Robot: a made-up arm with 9 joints. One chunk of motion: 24 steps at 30 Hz.
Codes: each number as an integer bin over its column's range. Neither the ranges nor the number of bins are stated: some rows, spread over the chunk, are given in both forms.
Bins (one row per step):
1: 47 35 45 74 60 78 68 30 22
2: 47 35 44 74 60 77 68 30 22
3: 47 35 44 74 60 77 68 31 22
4: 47 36 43 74 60 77 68 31 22
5: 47 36 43 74 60 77 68 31 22
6: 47 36 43 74 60 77 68 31 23
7: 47 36 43 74 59 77 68 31 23
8: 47 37 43 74 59 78 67 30 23
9: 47 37 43 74 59 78 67 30 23
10: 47 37 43 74 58 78 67 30 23
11: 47 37 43 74 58 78 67 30 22
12: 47 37 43 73 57 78 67 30 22
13: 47 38 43 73 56 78 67 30 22
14: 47 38 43 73 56 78 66 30 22
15: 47 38 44 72 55 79 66 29 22
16: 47 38 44 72 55 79 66 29 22
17: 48 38 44 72 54 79 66 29 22
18: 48 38 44 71 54 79 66 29 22
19: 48 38 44 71 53 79 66 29 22
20: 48 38 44 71 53 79 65 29 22
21: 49 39 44 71 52 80 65 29 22
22: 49 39 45 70 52 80 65 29 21
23: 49 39 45 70 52 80 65 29 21
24: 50 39 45 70 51 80 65 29 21
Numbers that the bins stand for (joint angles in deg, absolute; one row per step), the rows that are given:
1: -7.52 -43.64 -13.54 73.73 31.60 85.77 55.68 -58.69 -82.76
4: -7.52 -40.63 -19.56 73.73 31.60 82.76 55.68 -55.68 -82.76
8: -7.52 -37.62 -19.56 73.73 28.59 85.77 52.67 -58.69 -79.75
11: -7.52 -37.62 -19.56 73.73 25.58 85.77 52.67 -58.69 -82.76
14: -7.52 -34.61 -19.56 70.72 19.56 85.77 49.66 -58.69 -82.76
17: -4.51 -34.61 -16.55 67.71 13.54 88.78 49.66 -61.69 -82.76
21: -1.50 -31.60 -16.55 64.70 7.52 91.79 46.65 -61.69 -82.76
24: 1.50 -31.60 -13.54 61.69 4.51 91.79 46.65 -61.69 -85.77
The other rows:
2: -7.52 -43.64 -16.55 73.73 31.60 82.76 55.68 -58.69 -82.76
3: -7.52 -43.64 -16.55 73.73 31.60 82.76 55.68 -55.68 -82.76
5: -7.52 -40.63 -19.56 73.73 31.60 82.76 55.68 -55.68 -82.76
6: -7.52 -40.63 -19.56 73.73 31.60 82.76 55.68 -55.68 -79.75
7: -7.52 -40.63 -19.56 73.73 28.59 82.76 55.68 -55.68 -79.75
9: -7.52 -37.62 -19.56 73.73 28.59 85.77 52.67 -58.69 -79.75
10: -7.52 -37.62 -19.56 73.73 25.58 85.77 52.67 -58.69 -79.75
12: -7.52 -37.62 -19.56 70.72 22.57 85.77 52.67 -58.69 -82.76
13: -7.52 -34.61 -19.56 70.72 19.56 85.77 52.67 -58.69 -82.76
15: -7.52 -34.61 -16.55 67.71 16.55 88.78 49.66 -61.69 -82.76
16: -7.52 -34.61 -16.55 67.71 16.55 88.78 49.66 -61.69 -82.76
18: -4.51 -34.61 -16.55 64.70 13.54 88.78 49.66 -61.69 -82.76
19: -4.51 -34.61 -16.55 64.70 10.53 88.78 49.66 -61.69 -82.76
20: -4.51 -34.61 -16.55 64.70 10.53 88.78 46.65 -61.69 -82.76
22: -1.50 -31.60 -13.54 61.69 7.52 91.79 46.65 -61.69 -85.77
23: -1.50 -31.60 -13.54 61.69 7.52 91.79 46.65 -61.69 -85.77

